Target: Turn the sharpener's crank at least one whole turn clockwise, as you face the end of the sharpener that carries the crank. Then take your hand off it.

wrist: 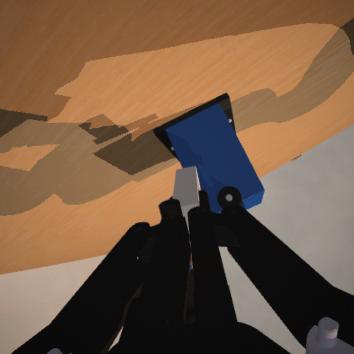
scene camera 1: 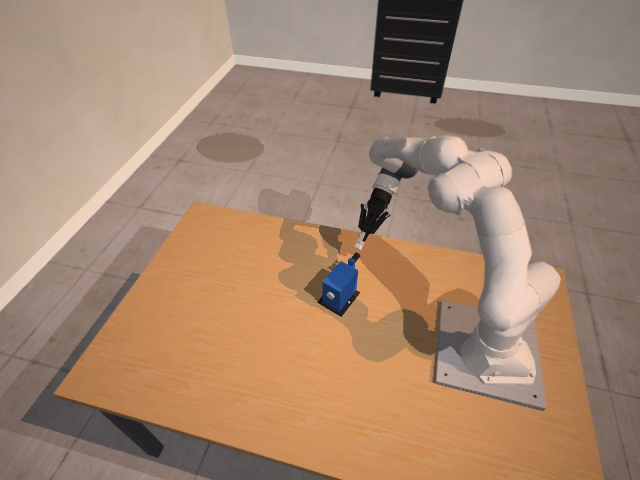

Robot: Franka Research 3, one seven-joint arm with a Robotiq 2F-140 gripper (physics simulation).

Note:
The pictures show: my gripper and a blue sharpener.
My gripper shows as well in the wrist view.

